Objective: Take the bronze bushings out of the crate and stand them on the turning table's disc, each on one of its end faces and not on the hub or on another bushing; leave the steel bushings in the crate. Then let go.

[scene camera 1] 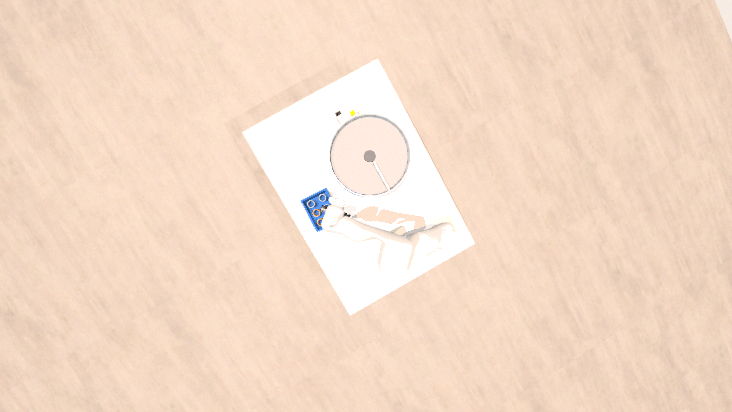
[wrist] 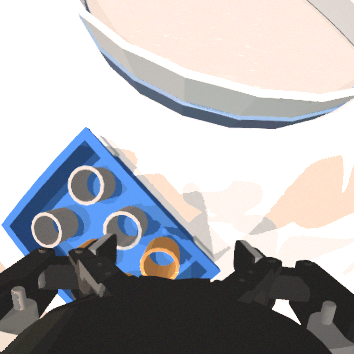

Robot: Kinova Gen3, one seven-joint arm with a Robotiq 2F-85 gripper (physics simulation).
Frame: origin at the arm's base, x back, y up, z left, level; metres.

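Seen in the pictures: gripper, fingertip midpoint: (wrist: 174, 250).
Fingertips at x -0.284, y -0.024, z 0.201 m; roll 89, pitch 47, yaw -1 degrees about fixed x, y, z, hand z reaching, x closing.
A point is followed by its place in that frame.
The blue crate (scene camera 1: 309, 217) @[x -0.309, y -0.066, z 0.343 m] (wrist: 47, 180) @[x -0.405, y -0.069, z 0.269 m] holds three steel bushings, upright: one (wrist: 108, 184) @[x -0.363, y -0.088, z 0.226 m] near the far corner, one (wrist: 71, 220) @[x -0.363, y -0.098, z 0.290 m] at the left, one (wrist: 141, 219) @[x -0.314, y -0.087, z 0.222 m] near the middle. A bronze bushing (wrist: 170, 247) @[x -0.274, y -0.083, z 0.218 m] stands upright near the crate's right wall. Another bronze bushing (scene camera 1: 313, 212) @[x -0.324, y -0.078, z 0.315 m] (wrist: 89, 244) is mostly hidden behind the left finger in the wrist view. A further bronze bushing (scene camera 1: 317, 222) @[x -0.267, y -0.096, z 0.321 m] shows partly beside the arm. My gripper (scene camera 1: 336, 211) @[x -0.284, y -0.024, z 0.201 m] (wrist: 174, 250) @[x -0.284, y -0.024, z 0.201 m] is open and empty above the crate's right side. No bushing shows on the turning table's disc (scene camera 1: 353, 168) @[x -0.451, y -0.063, z 0.031 m] (wrist: 225, 50) @[x -0.387, y -0.063, z 0.053 m].
The disc has a dark central hub (scene camera 1: 369, 156) @[x -0.474, y -0.055, z -0.069 m], a pale radial bar (scene camera 1: 381, 176) @[x -0.355, y -0.024, z -0.082 m] (wrist: 341, 17) @[x -0.341, y -0.047, z -0.081 m] and a raised outer wall (wrist: 215, 95) @[x -0.354, y -0.044, z 0.100 m]. A small black block (scene camera 1: 338, 113) @[x -0.746, y -0.091, z -0.013 m] and a yellow block (scene camera 1: 352, 113) @[x -0.709, y -0.057, z -0.076 m] lie beyond it. The arm stretches over the white table's (scene camera 1: 348, 286) @[x 0.130, y -0.116, z 0.315 m] lower part.
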